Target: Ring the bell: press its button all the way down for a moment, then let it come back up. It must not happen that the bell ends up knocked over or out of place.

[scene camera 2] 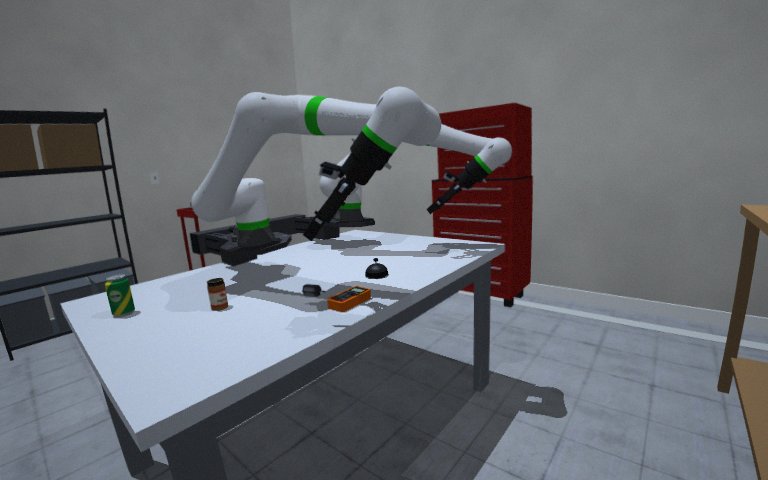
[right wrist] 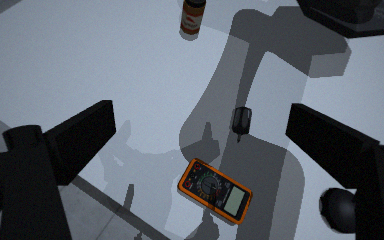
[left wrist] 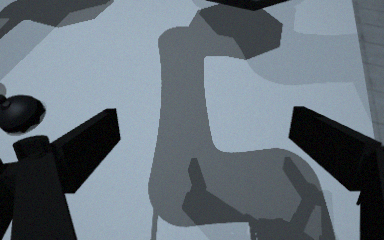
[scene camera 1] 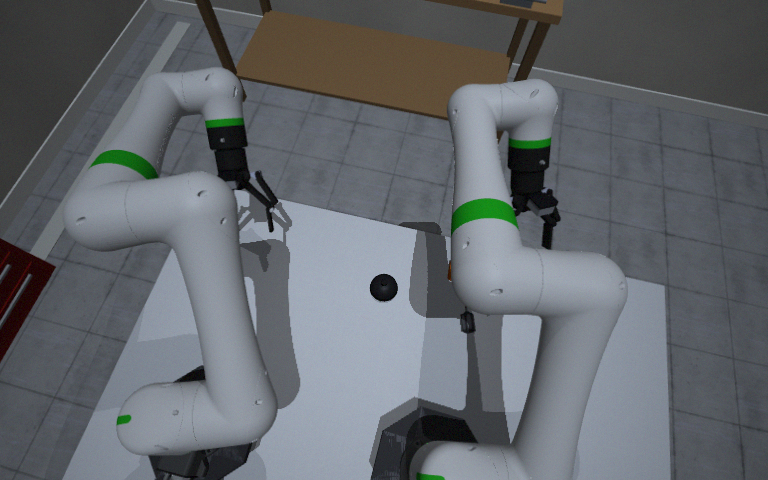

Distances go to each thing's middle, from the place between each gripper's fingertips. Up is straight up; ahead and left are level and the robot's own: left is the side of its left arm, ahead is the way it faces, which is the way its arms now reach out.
My left hand [scene camera 1: 244, 233] is 39 cm to the left of the black dome bell [right wrist: 337, 207], 16 cm above it and 3 cm past it. From my left hand the other things lie so: green can [scene camera 2: 118, 289] (108 cm to the right, 51 cm behind, 14 cm below); then orange multimeter [scene camera 2: 341, 302] (65 cm to the right, 18 cm below, 6 cm ahead).
The orange multimeter lies 230 mm below my right hand [scene camera 2: 316, 228], 90 mm to the left of it and 10 mm ahead of it. From my right hand the other things lie so: green can: 560 mm behind, 350 mm to the right, 190 mm below; then black dome bell: 340 mm to the left, 210 mm below, 90 mm behind.
